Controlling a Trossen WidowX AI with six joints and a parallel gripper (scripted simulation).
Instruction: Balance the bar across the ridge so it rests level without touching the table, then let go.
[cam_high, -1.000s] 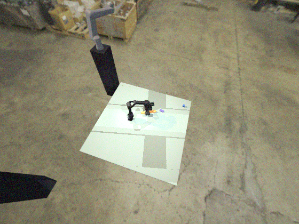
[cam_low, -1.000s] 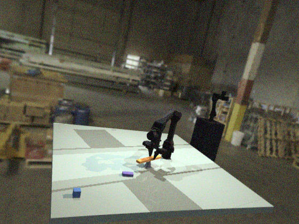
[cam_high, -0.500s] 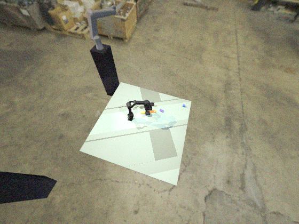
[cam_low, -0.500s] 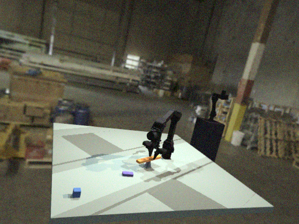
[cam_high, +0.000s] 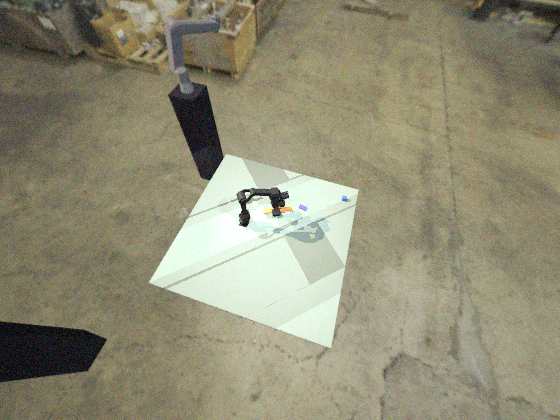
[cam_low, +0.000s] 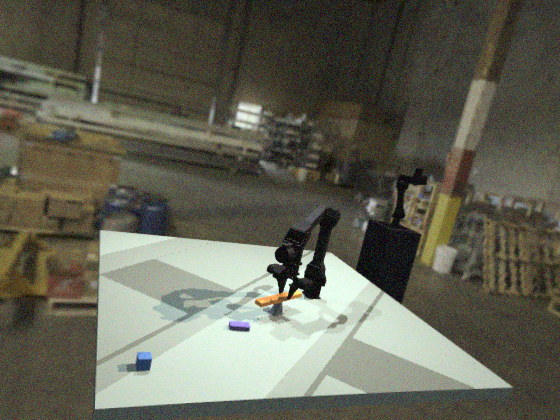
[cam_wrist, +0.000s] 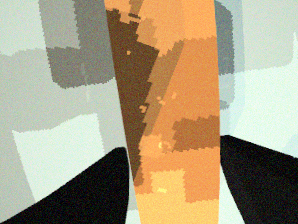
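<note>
Right now my gripper tip is 3 cm short of the orange bar and 1 cm to the right of it. Also, from my gripper tip: blue cube 53 cm ahead, 34 cm to the left, 4 cm below; then purple block 21 cm ahead, 13 cm to the left, 5 cm below.
</note>
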